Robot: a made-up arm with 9 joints. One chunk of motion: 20 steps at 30 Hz.
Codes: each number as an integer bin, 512 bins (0 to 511) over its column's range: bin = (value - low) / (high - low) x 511, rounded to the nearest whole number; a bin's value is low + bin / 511 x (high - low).
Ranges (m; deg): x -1.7..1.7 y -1.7..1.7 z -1.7..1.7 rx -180..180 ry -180..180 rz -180..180
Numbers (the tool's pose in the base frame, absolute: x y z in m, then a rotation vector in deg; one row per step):
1: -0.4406 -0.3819 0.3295 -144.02 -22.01 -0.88
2: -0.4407 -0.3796 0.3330 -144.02 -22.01 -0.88
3: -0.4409 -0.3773 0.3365 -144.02 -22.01 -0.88
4: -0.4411 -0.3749 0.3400 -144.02 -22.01 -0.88
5: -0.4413 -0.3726 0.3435 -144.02 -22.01 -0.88
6: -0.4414 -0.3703 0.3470 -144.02 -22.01 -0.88
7: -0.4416 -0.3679 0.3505 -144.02 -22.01 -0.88
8: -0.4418 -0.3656 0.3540 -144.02 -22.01 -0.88
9: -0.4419 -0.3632 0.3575 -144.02 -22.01 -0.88
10: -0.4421 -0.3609 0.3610 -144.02 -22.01 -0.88
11: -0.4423 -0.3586 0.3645 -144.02 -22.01 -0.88
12: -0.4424 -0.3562 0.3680 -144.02 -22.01 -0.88
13: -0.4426 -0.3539 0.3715 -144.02 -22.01 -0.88
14: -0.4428 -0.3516 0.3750 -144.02 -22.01 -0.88
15: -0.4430 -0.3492 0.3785 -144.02 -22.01 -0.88
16: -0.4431 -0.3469 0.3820 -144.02 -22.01 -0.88
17: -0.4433 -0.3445 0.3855 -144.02 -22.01 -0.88
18: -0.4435 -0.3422 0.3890 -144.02 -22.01 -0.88
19: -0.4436 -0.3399 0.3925 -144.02 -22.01 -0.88
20: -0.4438 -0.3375 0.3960 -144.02 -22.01 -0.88
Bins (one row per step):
1: 189 198 305 51 224 254
2: 189 198 306 51 224 254
3: 189 199 306 51 224 254
4: 189 199 307 51 224 254
5: 189 200 307 51 224 254
6: 189 200 308 51 224 254
7: 189 200 308 51 224 254
8: 189 201 309 51 224 254
9: 189 201 309 51 224 254
10: 189 201 310 51 224 254
11: 189 202 310 51 224 254
12: 189 202 311 51 224 254
13: 189 202 311 51 224 254
14: 189 203 312 51 224 254
15: 189 203 312 51 224 254
16: 189 203 313 51 224 254
17: 189 204 313 51 224 254
18: 189 204 314 51 224 254
19: 189 204 314 51 224 254
20: 189 205 315 51 224 254

